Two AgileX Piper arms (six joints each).
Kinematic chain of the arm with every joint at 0, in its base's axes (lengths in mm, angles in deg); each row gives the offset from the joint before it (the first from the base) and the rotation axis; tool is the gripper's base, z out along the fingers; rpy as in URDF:
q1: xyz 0 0 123 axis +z
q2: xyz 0 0 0 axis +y
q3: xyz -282.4 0 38.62 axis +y
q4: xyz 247.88 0 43.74 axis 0.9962 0 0.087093
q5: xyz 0 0 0 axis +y
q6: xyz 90.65 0 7.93 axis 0.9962 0 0.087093
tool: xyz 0 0 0 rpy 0 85.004 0
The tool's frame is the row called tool.
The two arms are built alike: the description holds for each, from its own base.
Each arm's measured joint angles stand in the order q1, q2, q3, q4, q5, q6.
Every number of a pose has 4 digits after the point. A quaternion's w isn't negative.
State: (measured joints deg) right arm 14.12 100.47 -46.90 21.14 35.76 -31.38; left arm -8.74 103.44 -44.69 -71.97 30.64 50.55
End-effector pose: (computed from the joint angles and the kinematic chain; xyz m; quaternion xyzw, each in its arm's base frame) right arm 0.2701 0.0877 0.1320 -0.2475 0.9609 0.1058 0.0652; left arm 0.2937 -0.0898 0.1278 -0.0264 0.9449 -0.2884 0.1525
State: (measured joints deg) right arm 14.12 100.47 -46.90 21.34 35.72 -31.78; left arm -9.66 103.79 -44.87 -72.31 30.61 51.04
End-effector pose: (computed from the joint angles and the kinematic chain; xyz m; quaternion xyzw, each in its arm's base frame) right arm 0.2702 0.0879 0.1321 -0.2494 0.9602 0.1066 0.0661; left arm 0.2933 -0.0947 0.1267 -0.0178 0.9450 -0.2898 0.1506
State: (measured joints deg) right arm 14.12 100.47 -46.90 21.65 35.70 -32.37; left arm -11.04 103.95 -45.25 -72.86 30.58 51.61
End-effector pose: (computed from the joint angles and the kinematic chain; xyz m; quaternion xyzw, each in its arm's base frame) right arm 0.2702 0.0882 0.1322 -0.2522 0.9593 0.1078 0.0670; left arm 0.2929 -0.1022 0.1275 -0.0055 0.9441 -0.2930 0.1511
